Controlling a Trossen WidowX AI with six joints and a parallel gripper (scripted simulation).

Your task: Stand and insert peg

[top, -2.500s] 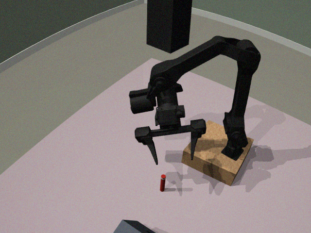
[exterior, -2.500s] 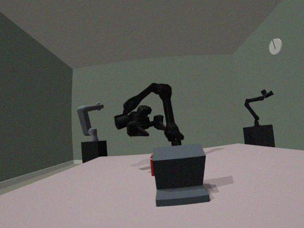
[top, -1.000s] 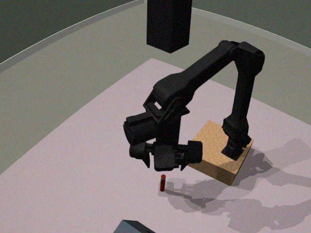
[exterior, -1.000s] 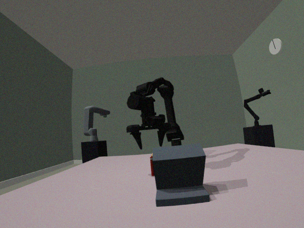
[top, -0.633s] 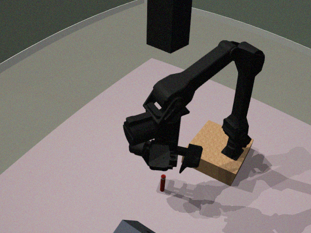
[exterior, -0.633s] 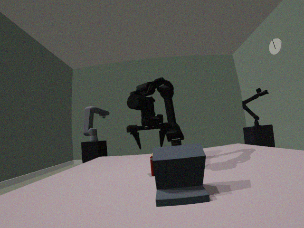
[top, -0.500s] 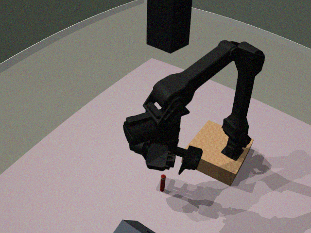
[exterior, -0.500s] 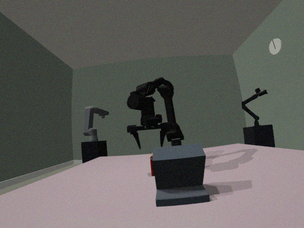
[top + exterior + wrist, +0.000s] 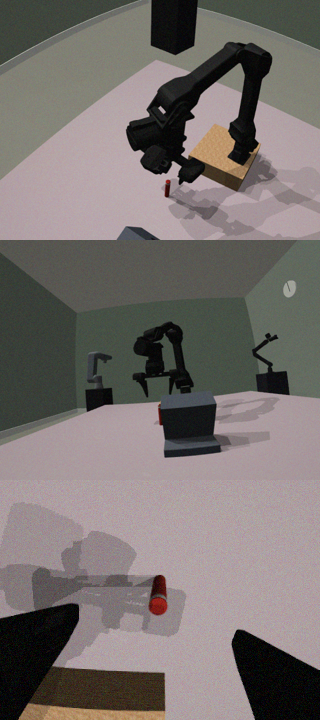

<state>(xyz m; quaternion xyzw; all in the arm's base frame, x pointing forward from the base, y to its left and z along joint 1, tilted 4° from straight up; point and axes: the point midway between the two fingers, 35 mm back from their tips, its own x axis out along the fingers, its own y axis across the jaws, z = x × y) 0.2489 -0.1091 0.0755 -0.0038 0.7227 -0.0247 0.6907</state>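
The red peg lies 6 cm below my gripper tip. From my gripper tip the other things lie so: sloped panel (20 cm ahead, 11 cm to the left, 4 cm below).
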